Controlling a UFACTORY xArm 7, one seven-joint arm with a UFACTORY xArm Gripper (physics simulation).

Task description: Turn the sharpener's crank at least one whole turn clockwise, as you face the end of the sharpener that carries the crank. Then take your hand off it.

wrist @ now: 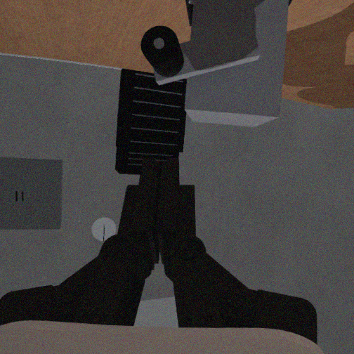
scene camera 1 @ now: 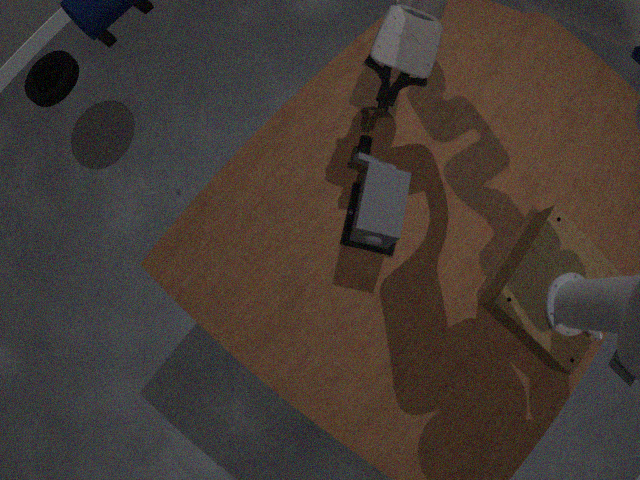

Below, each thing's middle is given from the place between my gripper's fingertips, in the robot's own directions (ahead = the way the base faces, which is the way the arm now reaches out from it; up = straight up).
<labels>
My gripper is now 7 cm above the black knob [wrist: 167, 61], 5 cm to the right of it and 1 cm past it. The rest, counted from my hand: sharpener [scene camera 1: 375, 215]: 11 cm to the left, 11 cm below, 9 cm behind.
</labels>
